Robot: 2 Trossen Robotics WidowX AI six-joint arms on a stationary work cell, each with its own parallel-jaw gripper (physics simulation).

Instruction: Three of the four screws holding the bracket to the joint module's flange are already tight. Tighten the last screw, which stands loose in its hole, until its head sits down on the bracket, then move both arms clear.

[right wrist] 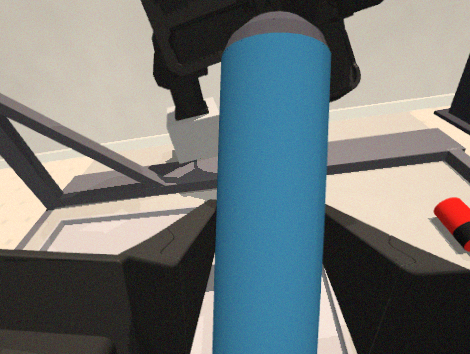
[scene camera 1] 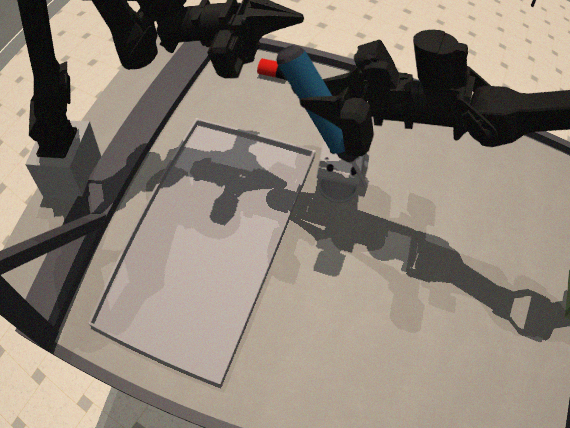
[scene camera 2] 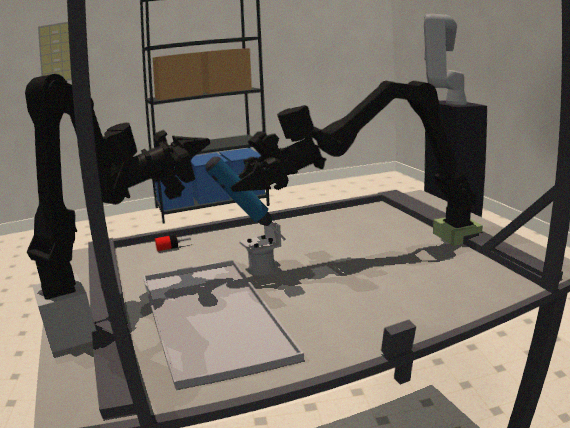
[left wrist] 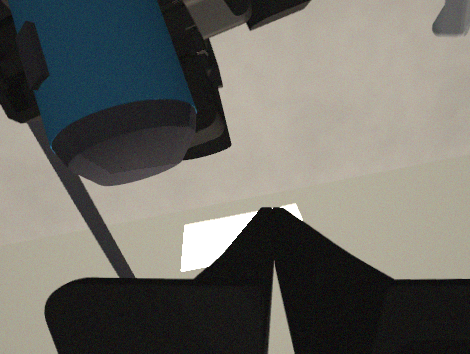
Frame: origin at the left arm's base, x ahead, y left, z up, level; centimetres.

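Seen in the pictures: left gripper, between the fingertips: (scene camera 1: 303,18) (scene camera 2: 209,140) (left wrist: 271,218); right gripper, between the fingertips: (right wrist: 265,211) (scene camera 1: 305,94) (scene camera 2: 228,188); left arm's base, origin of its link: (right wrist: 191,110) (scene camera 1: 56,142) (scene camera 2: 58,289); right arm's base, origin of its link: (scene camera 2: 458,222).
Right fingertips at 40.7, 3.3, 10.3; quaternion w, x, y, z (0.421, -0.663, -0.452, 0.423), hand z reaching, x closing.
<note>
Offsets run from my right fingertips to a thing's top centre, as dx, dy, dz.
My right gripper (scene camera 1: 314,94) (scene camera 2: 236,186) (right wrist: 265,211) is shut on a blue cylindrical driver (scene camera 1: 320,112) (scene camera 2: 247,200) (right wrist: 274,125), held tilted, its lower end toward the bracket. The driver's grey butt end also shows in the left wrist view (left wrist: 130,150). The bracket (scene camera 2: 273,235) sits on the round grey joint module {+6.7, +0.1, -14.1} (scene camera 1: 339,190) (scene camera 2: 262,261). Several black screw heads show on it; the driver's tip is hidden, so I cannot tell whether it touches a screw, nor which screw is loose. My left gripper (scene camera 1: 301,19) (scene camera 2: 208,142) (left wrist: 271,218) is shut and empty, up beyond the driver's butt end.
A red tool {-4.9, +25.4, -17.0} (scene camera 1: 266,67) (scene camera 2: 163,243) (right wrist: 452,212) with a black collar and thin prongs lies near the table's far edge. A shallow tray {-12.9, -12.2, -18.9} (scene camera 1: 215,300) (scene camera 2: 240,325) lies beside the joint module. Dark frame posts (scene camera 2: 555,150) stand around the table.
</note>
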